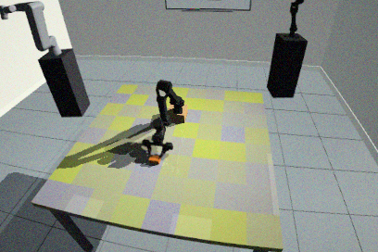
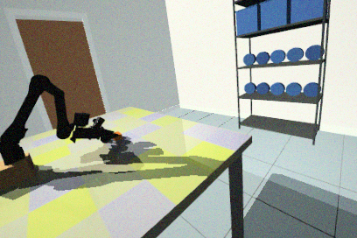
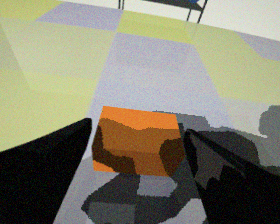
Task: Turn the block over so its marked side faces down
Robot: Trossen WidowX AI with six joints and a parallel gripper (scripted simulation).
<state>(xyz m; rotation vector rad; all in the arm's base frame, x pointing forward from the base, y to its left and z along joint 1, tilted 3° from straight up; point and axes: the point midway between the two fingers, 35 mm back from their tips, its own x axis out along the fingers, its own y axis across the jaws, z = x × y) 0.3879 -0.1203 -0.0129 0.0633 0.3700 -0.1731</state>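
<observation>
Right now my gripper tip is 20 mm above the orange block.
</observation>
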